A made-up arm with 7 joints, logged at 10 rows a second.
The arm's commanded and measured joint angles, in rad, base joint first. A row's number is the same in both.
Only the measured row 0 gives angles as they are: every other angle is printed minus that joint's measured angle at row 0.
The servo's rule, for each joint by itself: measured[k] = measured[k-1] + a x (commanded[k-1-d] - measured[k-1]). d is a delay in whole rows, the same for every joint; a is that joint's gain. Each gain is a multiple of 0.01, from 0.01 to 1. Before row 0 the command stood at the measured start. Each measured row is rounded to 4 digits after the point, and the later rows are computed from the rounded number. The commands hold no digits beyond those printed.
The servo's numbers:
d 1
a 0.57 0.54 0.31 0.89 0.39 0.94 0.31
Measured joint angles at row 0: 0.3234 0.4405 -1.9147 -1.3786 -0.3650 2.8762 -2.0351
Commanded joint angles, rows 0 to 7: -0.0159 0.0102 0.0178 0.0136 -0.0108 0.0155 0.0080; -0.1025 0.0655 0.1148 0.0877 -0.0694 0.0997 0.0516; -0.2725 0.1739 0.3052 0.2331 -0.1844 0.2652 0.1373; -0.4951 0.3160 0.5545 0.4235 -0.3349 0.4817 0.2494; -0.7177 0.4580 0.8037 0.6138 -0.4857 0.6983 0.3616; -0.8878 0.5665 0.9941 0.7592 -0.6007 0.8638 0.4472; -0.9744 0.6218 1.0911 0.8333 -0.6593 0.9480 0.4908; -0.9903 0.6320 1.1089 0.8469 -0.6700 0.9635 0.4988
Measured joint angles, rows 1 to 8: 0.0000 0.0000 0.0000 0.0000 0.0000 0.0000 0.0000; -0.0091 0.0055 0.0055 0.0121 -0.0042 0.0146 0.0025; -0.0623 0.0379 0.0394 0.0794 -0.0296 0.0946 0.0177; -0.1821 0.1113 0.1218 0.2162 -0.0900 0.2550 0.0548; -0.3605 0.2218 0.2559 0.4007 -0.1855 0.4681 0.1151; -0.5641 0.3493 0.4257 0.5904 -0.3026 0.6845 0.1915; -0.7486 0.4666 0.6019 0.7406 -0.4189 0.8530 0.2708; -0.8773 0.5504 0.7536 0.8231 -0.5127 0.9423 0.3390
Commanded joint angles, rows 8 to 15: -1.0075 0.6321 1.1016 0.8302 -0.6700 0.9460 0.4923; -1.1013 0.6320 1.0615 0.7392 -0.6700 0.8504 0.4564; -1.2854 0.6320 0.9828 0.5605 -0.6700 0.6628 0.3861; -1.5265 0.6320 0.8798 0.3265 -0.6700 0.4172 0.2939; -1.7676 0.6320 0.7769 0.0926 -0.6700 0.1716 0.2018; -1.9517 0.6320 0.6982 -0.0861 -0.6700 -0.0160 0.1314; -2.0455 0.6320 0.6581 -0.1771 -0.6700 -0.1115 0.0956; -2.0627 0.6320 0.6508 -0.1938 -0.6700 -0.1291 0.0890
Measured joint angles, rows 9 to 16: -0.9417 0.5945 0.8637 0.8443 -0.5740 0.9622 0.3885; -0.9792 0.6148 0.9374 0.8318 -0.6114 0.9470 0.4207; -1.0488 0.6241 0.9759 0.7494 -0.6343 0.8562 0.4318; -1.1837 0.6284 0.9780 0.5813 -0.6482 0.6744 0.4176; -1.3791 0.6303 0.9476 0.3545 -0.6567 0.4326 0.3793; -1.6005 0.6312 0.8947 0.1214 -0.6619 0.1873 0.3243; -1.8007 0.6316 0.8338 -0.0633 -0.6651 -0.0038 0.2645; -1.9402 0.6318 0.7793 -0.1646 -0.6670 -0.1050 0.2121
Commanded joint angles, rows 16 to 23: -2.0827 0.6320 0.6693 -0.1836 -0.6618 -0.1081 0.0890; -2.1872 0.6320 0.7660 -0.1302 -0.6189 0.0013 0.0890; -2.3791 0.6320 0.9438 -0.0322 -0.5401 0.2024 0.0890; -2.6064 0.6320 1.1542 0.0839 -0.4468 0.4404 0.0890; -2.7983 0.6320 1.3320 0.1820 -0.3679 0.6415 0.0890; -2.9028 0.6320 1.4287 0.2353 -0.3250 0.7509 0.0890; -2.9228 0.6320 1.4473 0.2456 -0.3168 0.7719 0.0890; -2.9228 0.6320 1.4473 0.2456 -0.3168 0.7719 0.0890
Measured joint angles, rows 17 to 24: -2.0100 0.6319 0.7395 -0.1906 -0.6682 -0.1277 0.1739; -2.0514 0.6320 0.7177 -0.1844 -0.6657 -0.1093 0.1476; -2.1288 0.6320 0.7327 -0.1362 -0.6474 -0.0053 0.1294; -2.2715 0.6320 0.7981 -0.0436 -0.6056 0.1899 0.1169; -2.4624 0.6320 0.9085 0.0699 -0.5437 0.4254 0.1083; -2.6539 0.6320 1.0398 0.1697 -0.4751 0.6285 0.1023; -2.7958 0.6320 1.1604 0.2281 -0.4166 0.7436 0.0982; -2.8682 0.6320 1.2493 0.2437 -0.3777 0.7702 0.0953
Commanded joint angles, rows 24 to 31: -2.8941 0.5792 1.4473 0.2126 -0.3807 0.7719 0.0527; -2.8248 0.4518 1.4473 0.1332 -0.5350 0.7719 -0.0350; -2.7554 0.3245 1.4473 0.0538 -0.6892 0.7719 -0.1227; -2.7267 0.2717 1.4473 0.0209 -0.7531 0.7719 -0.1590; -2.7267 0.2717 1.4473 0.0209 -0.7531 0.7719 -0.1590; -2.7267 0.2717 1.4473 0.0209 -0.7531 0.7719 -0.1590; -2.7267 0.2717 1.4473 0.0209 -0.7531 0.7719 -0.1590; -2.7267 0.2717 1.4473 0.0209 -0.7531 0.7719 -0.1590
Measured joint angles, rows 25 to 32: -2.8993 0.6320 1.3107 0.2454 -0.3539 0.7718 0.0933; -2.8963 0.6035 1.3530 0.2162 -0.3644 0.7719 0.0807; -2.8555 0.5216 1.3822 0.1423 -0.4309 0.7719 0.0448; -2.7984 0.4152 1.4024 0.0635 -0.5316 0.7719 -0.0071; -2.7575 0.3377 1.4163 0.0256 -0.6180 0.7719 -0.0542; -2.7399 0.3021 1.4259 0.0214 -0.6707 0.7719 -0.0867; -2.7324 0.2857 1.4325 0.0210 -0.7028 0.7719 -0.1091; -2.7292 0.2781 1.4371 0.0209 -0.7224 0.7719 -0.1246
